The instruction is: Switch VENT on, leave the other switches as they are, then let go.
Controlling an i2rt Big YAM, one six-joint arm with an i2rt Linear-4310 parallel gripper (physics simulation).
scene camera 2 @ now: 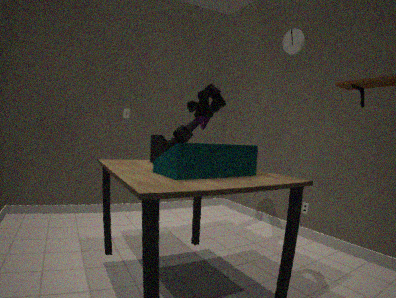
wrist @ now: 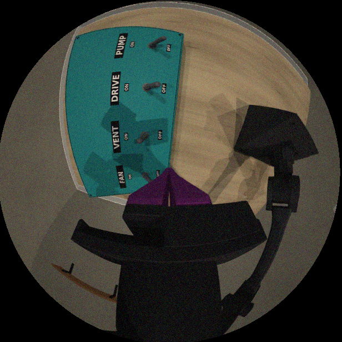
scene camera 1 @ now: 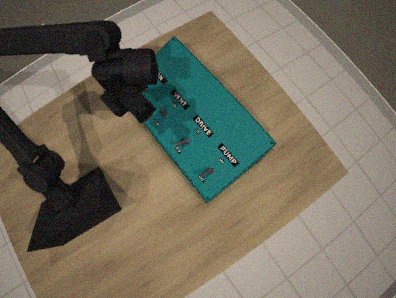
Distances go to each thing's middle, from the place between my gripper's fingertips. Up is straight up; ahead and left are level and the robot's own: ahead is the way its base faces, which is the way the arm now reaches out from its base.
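Scene:
Teal switch panel (scene camera 1: pixel 221 134): 15 cm ahead of my hand, 3 cm to the right of it and 16 cm below it.

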